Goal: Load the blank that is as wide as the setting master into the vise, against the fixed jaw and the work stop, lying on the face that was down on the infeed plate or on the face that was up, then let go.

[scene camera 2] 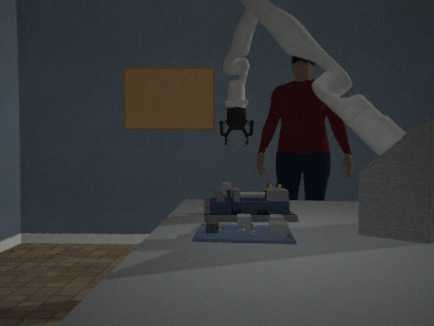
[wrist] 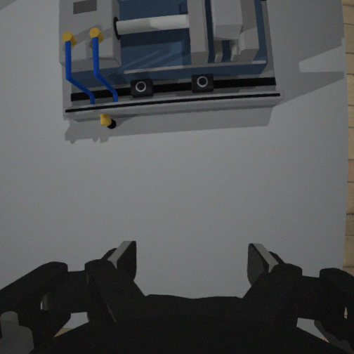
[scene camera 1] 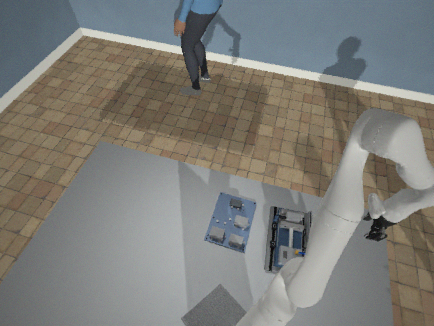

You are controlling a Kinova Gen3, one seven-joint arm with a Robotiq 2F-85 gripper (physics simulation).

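Places are measured from the arm's base along level axes (x left, y ahead, z down), in metres.
Where they show: gripper, fingertip midpoint: (scene camera 2: pixel 236 146) (scene camera 1: pixel 366 228); arm's base, link origin: (scene camera 2: pixel 396 149).
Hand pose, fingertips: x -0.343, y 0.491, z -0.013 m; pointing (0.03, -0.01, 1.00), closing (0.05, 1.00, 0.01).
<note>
Things, the pixels of their top centre, and the offset from my fingertips.
- vise, top centre: (scene camera 2: pixel 248 188) (scene camera 1: pixel 293 233) dx +0.230, dy -0.052, dz +0.145 m
- light grey blank, top centre: (scene camera 2: pixel 226 183) (scene camera 1: pixel 294 215) dx +0.244, dy +0.022, dz +0.128 m
- blue infeed plate, top centre: (scene camera 2: pixel 243 231) (scene camera 1: pixel 231 220) dx +0.504, dy -0.046, dz +0.236 m
- darker, top centre: (scene camera 2: pixel 212 222) (scene camera 1: pixel 235 202) dx +0.510, dy +0.039, dz +0.211 m
The vise (scene camera 1: pixel 283 236) (scene camera 2: pixel 255 206) (wrist: pixel 150 56) has a moving jaw (scene camera 2: pixel 236 195) (wrist: pixel 198 30) on the white screw and a fixed jaw (scene camera 2: pixel 219 195) (wrist: pixel 251 35) at its outer end. A light grey blank (scene camera 2: pixel 226 187) (wrist: pixel 226 19) lies between the jaws, its top above them; whether it touches the fixed jaw or the work stop I cannot tell. My gripper (scene camera 1: pixel 376 235) (scene camera 2: pixel 236 143) (wrist: pixel 191 258) is open and empty, high up and beside the vise, off its long side away from the infeed plate. The blue infeed plate (scene camera 1: pixel 228 216) (scene camera 2: pixel 245 238) carries several blocks, one darker (scene camera 1: pixel 236 203) (scene camera 2: pixel 212 228).
Blue bent levers (wrist: pixel 95 56) with yellow ends stand at the screw end of the vise. A large grey block (scene camera 1: pixel 216 306) (scene camera 2: pixel 400 195) stands near the arm's base. One person (scene camera 1: pixel 197 40) stands beyond the table in scene camera 1, another in red (scene camera 2: pixel 302 120) in scene camera 2.
</note>
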